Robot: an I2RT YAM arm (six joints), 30 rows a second.
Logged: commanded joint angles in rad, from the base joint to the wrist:
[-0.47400, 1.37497, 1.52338, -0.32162, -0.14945, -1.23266]
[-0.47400, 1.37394, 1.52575, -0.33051, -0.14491, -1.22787]
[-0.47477, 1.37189, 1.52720, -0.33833, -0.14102, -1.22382]
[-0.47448, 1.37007, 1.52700, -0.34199, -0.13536, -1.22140]
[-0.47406, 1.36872, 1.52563, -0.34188, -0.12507, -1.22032]
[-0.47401, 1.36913, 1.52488, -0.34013, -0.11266, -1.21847]
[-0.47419, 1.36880, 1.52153, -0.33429, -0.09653, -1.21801]
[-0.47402, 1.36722, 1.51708, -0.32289, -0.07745, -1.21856]
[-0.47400, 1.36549, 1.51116, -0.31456, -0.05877, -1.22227]
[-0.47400, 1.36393, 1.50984, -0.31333, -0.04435, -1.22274]
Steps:
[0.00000, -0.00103, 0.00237, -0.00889, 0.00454, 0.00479]
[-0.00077, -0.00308, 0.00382, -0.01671, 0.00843, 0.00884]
[-0.00048, -0.00490, 0.00362, -0.02037, 0.01409, 0.01126]
[-0.00006, -0.00625, 0.00225, -0.02026, 0.02438, 0.01234]
[-0.00001, -0.00584, 0.00150, -0.01851, 0.03679, 0.01419]
[-0.00019, -0.00617, -0.00185, -0.01267, 0.05292, 0.01465]
[-0.00002, -0.00775, -0.00630, -0.00127, 0.07200, 0.01410]
[0.00000, -0.00948, -0.01222, 0.00706, 0.09068, 0.01039]
[0.00000, -0.01104, -0.01354, 0.00829, 0.10510, 0.00992]

